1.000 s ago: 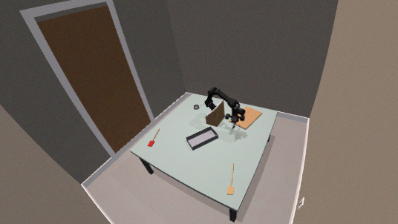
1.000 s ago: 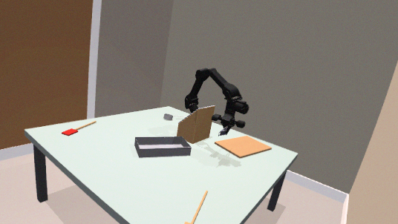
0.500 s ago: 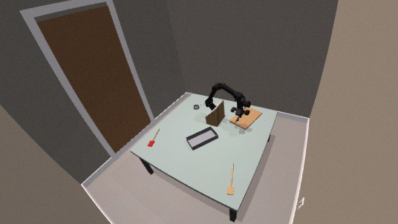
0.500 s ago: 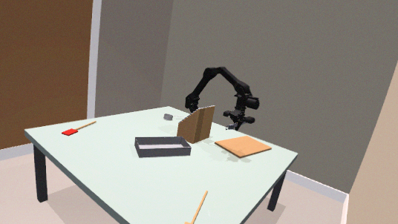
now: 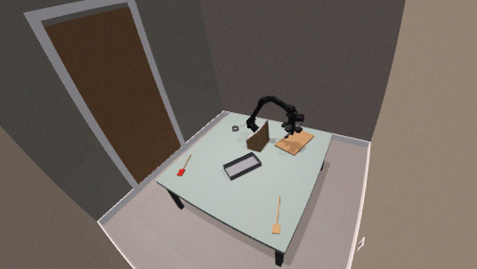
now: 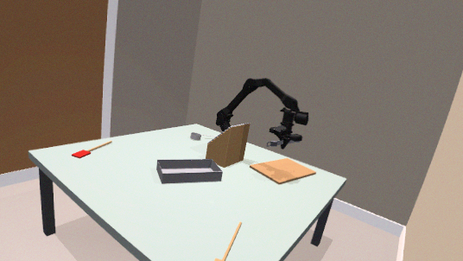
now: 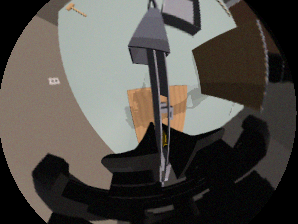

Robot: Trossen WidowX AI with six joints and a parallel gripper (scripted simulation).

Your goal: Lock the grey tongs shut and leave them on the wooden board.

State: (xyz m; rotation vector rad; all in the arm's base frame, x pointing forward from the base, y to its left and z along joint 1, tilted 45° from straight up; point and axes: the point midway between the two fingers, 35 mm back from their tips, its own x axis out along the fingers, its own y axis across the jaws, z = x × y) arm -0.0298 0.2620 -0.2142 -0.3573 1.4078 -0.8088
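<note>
Now: the wooden board 17 cm below my gripper tip, 14 cm behind it and 1 cm to the right of it. Round my gripper tip: roasting tin 37 cm ahead, 33 cm to the right, 15 cm below.
</note>
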